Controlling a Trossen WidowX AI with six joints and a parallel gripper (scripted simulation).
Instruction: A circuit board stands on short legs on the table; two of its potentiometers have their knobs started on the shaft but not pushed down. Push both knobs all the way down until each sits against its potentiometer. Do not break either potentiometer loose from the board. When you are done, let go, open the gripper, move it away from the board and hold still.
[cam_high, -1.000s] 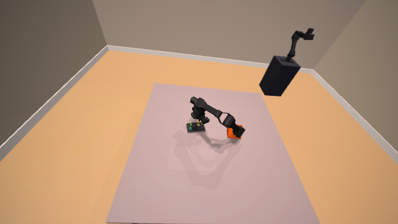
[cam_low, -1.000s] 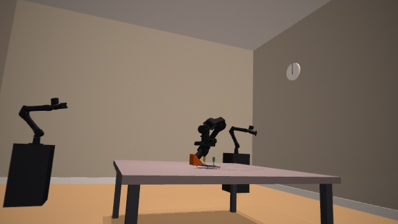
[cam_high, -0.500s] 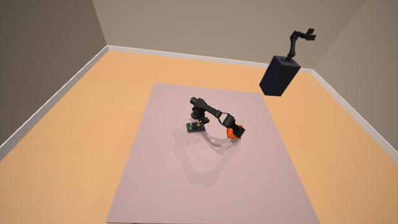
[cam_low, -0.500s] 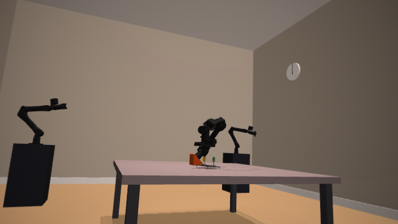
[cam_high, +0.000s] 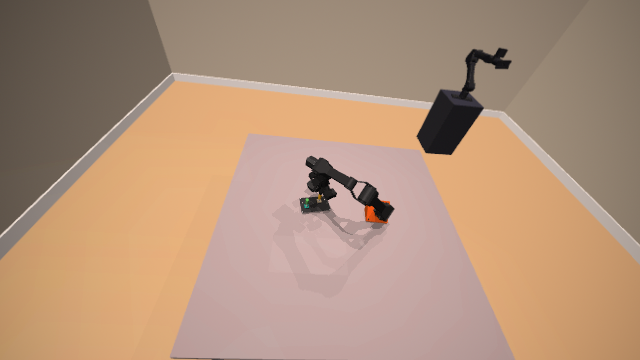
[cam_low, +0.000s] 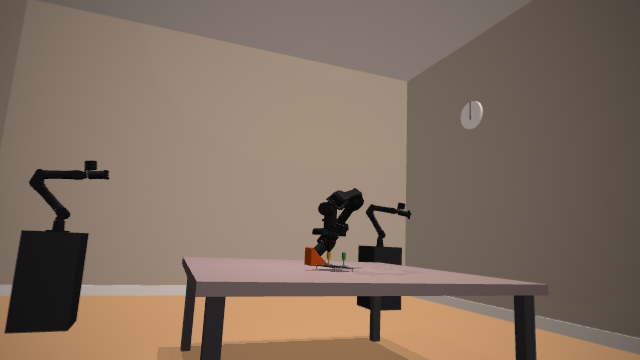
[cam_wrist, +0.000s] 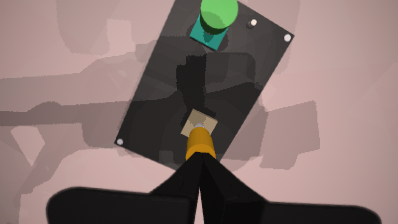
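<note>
Now: gripper tip 20 mm above the orange knob. From my gripper tip the other things lie so: green knob: 70 mm ahead, 40 mm to the left, 20 mm below.
</note>
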